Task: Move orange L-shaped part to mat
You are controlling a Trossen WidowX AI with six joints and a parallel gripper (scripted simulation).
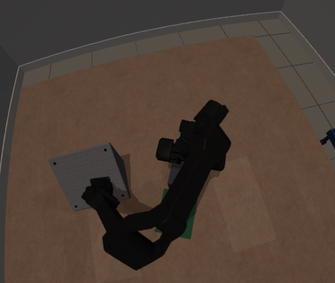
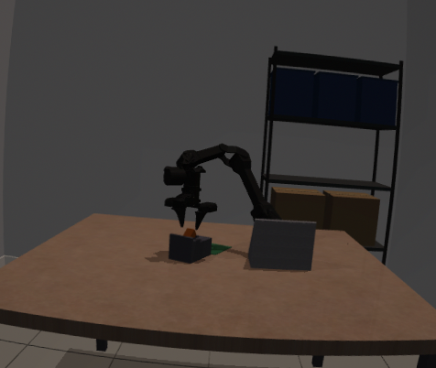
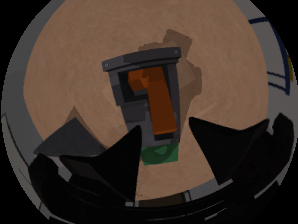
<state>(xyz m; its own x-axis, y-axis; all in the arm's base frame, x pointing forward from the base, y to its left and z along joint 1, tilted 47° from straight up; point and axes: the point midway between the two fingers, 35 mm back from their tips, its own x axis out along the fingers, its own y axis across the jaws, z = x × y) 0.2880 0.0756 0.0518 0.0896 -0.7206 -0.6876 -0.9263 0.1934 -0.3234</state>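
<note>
Right now the orange L-shaped part is 40 mm to the left of my gripper tip and 60 mm below it. Round my gripper tip: green mat: 70 mm behind, 130 mm to the right, 120 mm below.
</note>
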